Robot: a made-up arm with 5 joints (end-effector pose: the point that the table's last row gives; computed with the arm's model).
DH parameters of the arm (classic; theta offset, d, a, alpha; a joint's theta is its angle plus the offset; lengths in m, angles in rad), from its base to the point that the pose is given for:
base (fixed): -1.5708 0.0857 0 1.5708
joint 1: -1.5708 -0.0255 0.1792 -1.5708
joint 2: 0 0.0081 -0.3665 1.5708
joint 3: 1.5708 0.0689 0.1 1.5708
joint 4: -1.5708 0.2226 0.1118 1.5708
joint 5: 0 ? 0.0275 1.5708
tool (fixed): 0 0.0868 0 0
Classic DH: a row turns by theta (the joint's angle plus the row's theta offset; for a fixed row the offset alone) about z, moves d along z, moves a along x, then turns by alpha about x.
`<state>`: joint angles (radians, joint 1 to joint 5).
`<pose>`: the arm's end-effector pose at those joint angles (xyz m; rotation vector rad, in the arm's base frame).
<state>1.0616 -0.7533 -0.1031 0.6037 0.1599</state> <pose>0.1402 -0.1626 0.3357 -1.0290 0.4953 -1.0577</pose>
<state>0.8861 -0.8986 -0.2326 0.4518 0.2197</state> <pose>0.1550 -0.2367 0.2353 -0.6934 0.8277 -0.9929</pose>
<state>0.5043 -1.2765 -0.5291 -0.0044 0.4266</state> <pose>0.1608 -0.2423 -0.0631 0.1637 1.5210 -0.6377</pose>
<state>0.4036 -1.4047 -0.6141 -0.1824 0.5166</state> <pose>0.1603 -0.1943 -0.1482 0.4358 1.6957 -0.4666</pose>
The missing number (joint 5, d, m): -0.1444
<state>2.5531 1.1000 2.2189 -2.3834 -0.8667</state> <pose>-0.3521 0.1250 0.1747 2.4919 -1.3050 0.5859</pose>
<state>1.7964 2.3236 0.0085 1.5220 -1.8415</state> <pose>0.0623 -0.3935 0.3174 -1.1261 2.7166 -0.2223</pose>
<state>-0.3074 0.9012 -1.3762 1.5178 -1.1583</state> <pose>-0.2520 0.1856 -0.0950 1.1282 -0.3776 -1.4361</pose>
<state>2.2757 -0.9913 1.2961 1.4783 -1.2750</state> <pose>0.2995 0.3289 0.0861 1.9311 0.1109 -1.3075</pose>
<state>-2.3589 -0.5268 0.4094 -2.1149 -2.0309</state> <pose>0.1395 0.1258 0.0586 -1.7457 0.9268 0.1279</pose>
